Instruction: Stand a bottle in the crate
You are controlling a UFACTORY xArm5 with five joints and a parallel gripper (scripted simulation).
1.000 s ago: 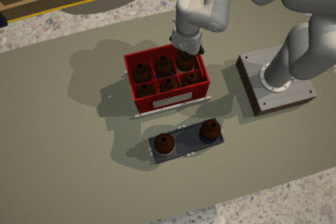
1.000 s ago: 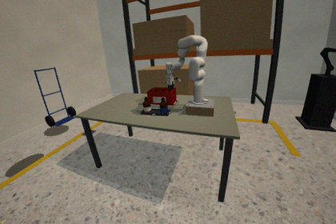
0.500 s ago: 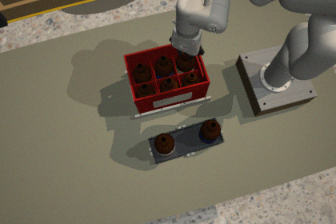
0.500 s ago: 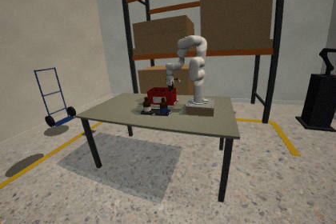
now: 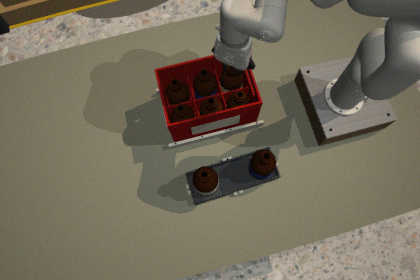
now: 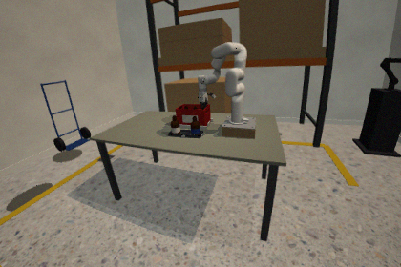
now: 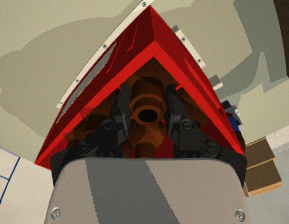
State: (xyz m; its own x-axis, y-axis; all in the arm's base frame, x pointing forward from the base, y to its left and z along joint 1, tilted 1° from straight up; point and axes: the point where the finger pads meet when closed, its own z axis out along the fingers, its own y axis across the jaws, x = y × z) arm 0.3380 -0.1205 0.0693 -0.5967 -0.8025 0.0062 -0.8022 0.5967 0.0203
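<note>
The crate lies 8 cm below my hand, 8 cm ahead of it and 5 cm to the left of it. From my hand the other things lie so: dark tray (29 cm to the left, 15 cm below, 5 cm ahead).
</note>
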